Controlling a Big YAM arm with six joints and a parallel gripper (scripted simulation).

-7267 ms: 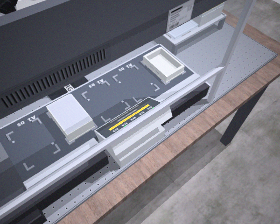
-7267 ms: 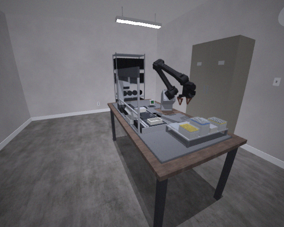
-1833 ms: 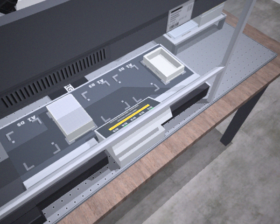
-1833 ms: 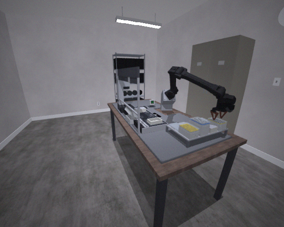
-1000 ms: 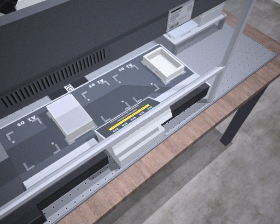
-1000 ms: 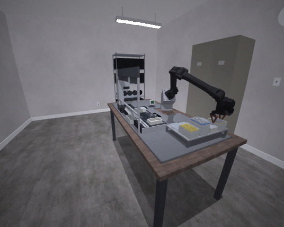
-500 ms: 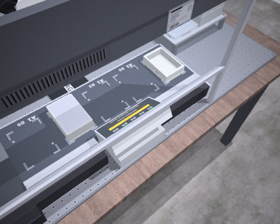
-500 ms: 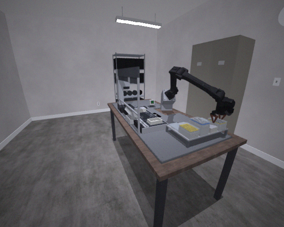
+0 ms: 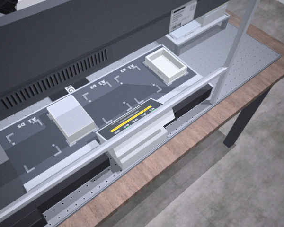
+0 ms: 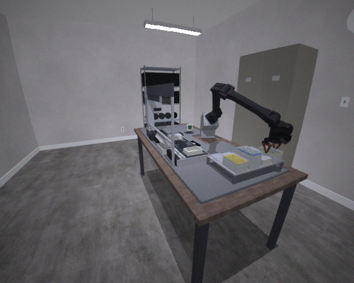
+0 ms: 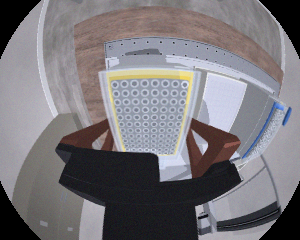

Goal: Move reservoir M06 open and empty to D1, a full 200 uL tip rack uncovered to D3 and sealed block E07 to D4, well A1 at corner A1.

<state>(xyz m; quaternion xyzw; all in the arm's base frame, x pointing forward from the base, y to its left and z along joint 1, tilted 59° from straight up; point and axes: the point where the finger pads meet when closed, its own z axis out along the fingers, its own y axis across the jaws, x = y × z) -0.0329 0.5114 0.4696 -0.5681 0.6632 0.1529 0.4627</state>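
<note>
My hand is 1 cm to the left of the yellow tip rack, 1 cm short of it and 1 cm above it. Round my hand: clear flat plate (33 cm ahead, 11 cm to the right, 4 cm below); then white one-well reservoir (47 cm ahead, 28 cm to the right, 5 cm below); then shelf (17 cm ahead, 6 cm below, 5 cm to the right).
</note>
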